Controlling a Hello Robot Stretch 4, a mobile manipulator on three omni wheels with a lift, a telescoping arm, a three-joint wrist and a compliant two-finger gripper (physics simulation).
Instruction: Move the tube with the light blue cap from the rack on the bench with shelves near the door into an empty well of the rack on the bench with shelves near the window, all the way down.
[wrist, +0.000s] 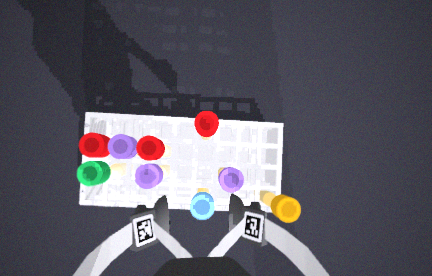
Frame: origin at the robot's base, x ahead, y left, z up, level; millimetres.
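Seen in the pictures: hand, tool point: (199, 216).
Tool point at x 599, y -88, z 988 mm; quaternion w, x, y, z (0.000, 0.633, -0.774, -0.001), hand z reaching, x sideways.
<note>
A point is followed by its place in that frame.
The tube with the light blue cap (202, 206) {x 610, y -93, z 1006 mm} stands in the near row of the white rack (182, 197) {x 604, y -70, z 901 mm}, around the middle of its near edge. My gripper (199, 212) {x 599, y -88, z 988 mm} is open. Its two dark fingertips stand apart to the left and right of the light blue cap in the view, with a gap on each side. How far the fingertips are above or below the cap is hard to tell. The rack near the window does not show in this view.
A purple-capped tube (231, 179) {x 625, y -119, z 1006 mm} stands just behind the right fingertip, and a yellow-capped tube (285, 208) {x 594, y -155, z 1006 mm} to its right. Another purple cap (149, 176) {x 641, y -59, z 1006 mm} is behind the left fingertip. Red caps (206, 123) {x 671, y -109, z 1006 mm} (150, 148) {x 662, y -64, z 1006 mm} (93, 145) {x 673, y -22, z 1006 mm}, another purple (121, 146) {x 668, y -43, z 1006 mm} and a green cap (93, 173) {x 652, y -18, z 1006 mm} stand farther off.
</note>
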